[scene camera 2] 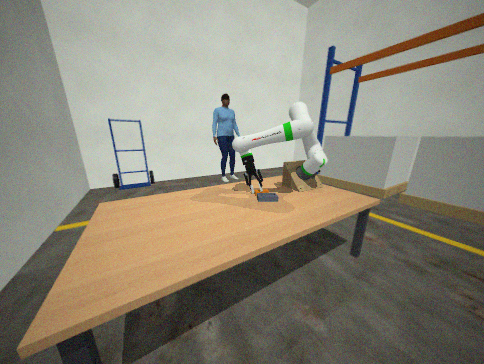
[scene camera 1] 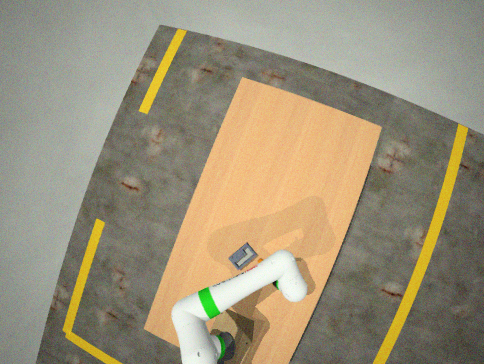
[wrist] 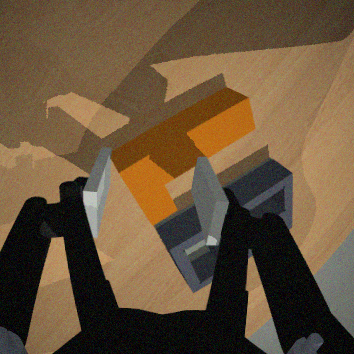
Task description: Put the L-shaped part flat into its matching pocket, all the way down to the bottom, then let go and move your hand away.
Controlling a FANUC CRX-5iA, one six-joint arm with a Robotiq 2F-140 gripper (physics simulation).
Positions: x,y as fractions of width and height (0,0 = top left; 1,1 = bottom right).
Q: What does my gripper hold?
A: An orange L-shaped part.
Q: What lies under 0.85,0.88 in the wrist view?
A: My gripper.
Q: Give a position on an orange L-shaped part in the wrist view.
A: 0.43,0.45
